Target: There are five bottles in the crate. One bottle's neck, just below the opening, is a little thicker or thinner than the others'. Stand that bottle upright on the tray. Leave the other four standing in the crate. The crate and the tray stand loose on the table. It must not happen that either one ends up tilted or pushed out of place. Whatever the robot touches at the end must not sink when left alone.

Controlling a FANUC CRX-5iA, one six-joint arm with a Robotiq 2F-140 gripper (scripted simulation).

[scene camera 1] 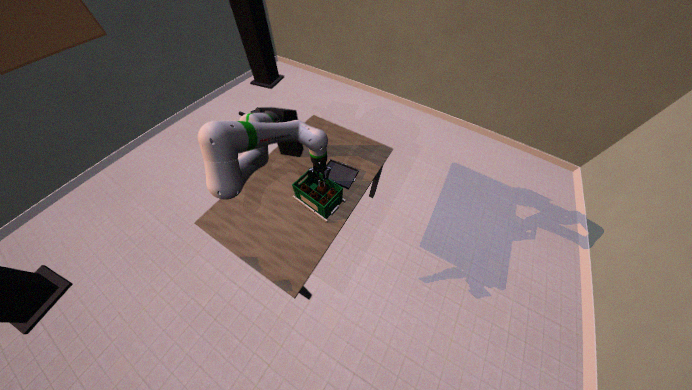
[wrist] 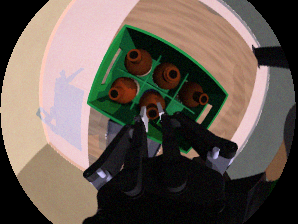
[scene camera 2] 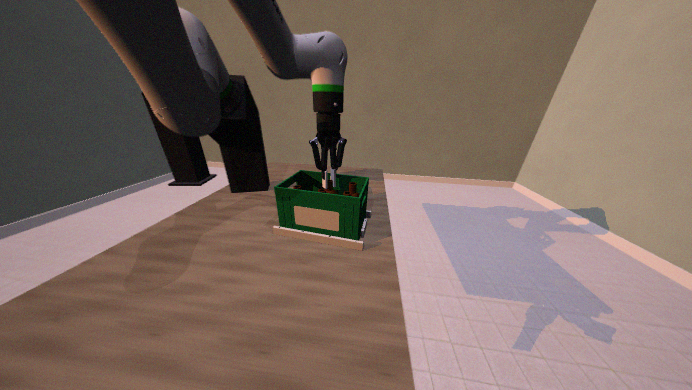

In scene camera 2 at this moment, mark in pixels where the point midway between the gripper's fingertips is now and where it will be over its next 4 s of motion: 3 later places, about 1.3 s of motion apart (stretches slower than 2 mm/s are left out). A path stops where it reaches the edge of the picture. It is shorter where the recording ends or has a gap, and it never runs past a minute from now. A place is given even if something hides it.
My gripper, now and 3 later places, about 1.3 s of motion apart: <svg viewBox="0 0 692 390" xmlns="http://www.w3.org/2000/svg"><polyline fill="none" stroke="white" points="329,186 328,167 345,173 347,180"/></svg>
